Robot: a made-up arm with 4 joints.
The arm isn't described. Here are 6 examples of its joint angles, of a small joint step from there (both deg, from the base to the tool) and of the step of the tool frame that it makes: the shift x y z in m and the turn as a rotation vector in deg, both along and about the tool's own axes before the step.
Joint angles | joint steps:
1: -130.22 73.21 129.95 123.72 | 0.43 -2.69 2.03 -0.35
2: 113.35 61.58 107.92 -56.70 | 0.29 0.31 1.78 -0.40
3: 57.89 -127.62 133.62 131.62 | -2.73 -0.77 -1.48 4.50
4: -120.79 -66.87 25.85 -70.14 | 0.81 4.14 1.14 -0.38
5: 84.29 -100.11 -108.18 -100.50 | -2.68 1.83 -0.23 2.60
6: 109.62 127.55 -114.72 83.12 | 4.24 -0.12 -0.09 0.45
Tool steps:
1: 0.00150 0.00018 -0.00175 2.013 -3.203 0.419
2: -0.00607 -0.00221 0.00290 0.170 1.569 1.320
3: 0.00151 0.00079 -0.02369 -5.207 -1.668 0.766
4: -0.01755 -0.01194 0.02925 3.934 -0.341 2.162
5: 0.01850 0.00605 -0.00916 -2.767 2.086 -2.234
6: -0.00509 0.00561 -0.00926 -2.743 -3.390 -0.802
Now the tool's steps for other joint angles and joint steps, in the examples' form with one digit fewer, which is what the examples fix.
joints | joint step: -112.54 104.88 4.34 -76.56 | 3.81 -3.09 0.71 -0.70
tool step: 0.0078 0.0034 -0.0131 -2.31 4.56 -0.10
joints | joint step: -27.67 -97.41 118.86 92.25 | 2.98 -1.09 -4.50 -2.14
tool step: 0.0101 -0.0054 0.0216 2.99 7.43 0.94
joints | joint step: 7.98 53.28 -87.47 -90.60 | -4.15 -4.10 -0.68 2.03
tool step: -0.0336 -0.0058 -0.0382 -4.78 -3.95 3.97
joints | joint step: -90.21 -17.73 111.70 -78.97 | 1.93 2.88 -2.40 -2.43
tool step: -0.0159 -0.0022 -0.0168 -0.31 -3.25 1.52
